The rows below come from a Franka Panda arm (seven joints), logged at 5 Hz.
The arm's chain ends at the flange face. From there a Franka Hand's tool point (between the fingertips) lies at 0.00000 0.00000 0.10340 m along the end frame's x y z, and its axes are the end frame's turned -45 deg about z.
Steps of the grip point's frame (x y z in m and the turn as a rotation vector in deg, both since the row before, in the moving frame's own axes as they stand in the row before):
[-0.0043 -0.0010 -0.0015 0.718 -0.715 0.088]
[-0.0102 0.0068 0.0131 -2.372 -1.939 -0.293]
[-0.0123 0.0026 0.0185 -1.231 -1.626 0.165]
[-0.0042 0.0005 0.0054 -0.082 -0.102 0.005]
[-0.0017 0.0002 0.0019 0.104 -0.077 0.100]
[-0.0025 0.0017 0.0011 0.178 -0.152 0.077]
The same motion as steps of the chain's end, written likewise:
[-0.0019 0.0023 -0.0015 0.002 -1.013 0.088]
[-0.0030 0.0065 0.0132 -3.048 0.306 -0.293]
[-0.0063 0.0069 0.0186 -2.020 -0.279 0.165]
[-0.0026 0.0031 0.0054 -0.130 -0.014 0.005]
[-0.0008 0.0014 0.0019 0.019 -0.128 0.100]
[-0.0001 0.0030 0.0011 0.018 -0.233 0.077]

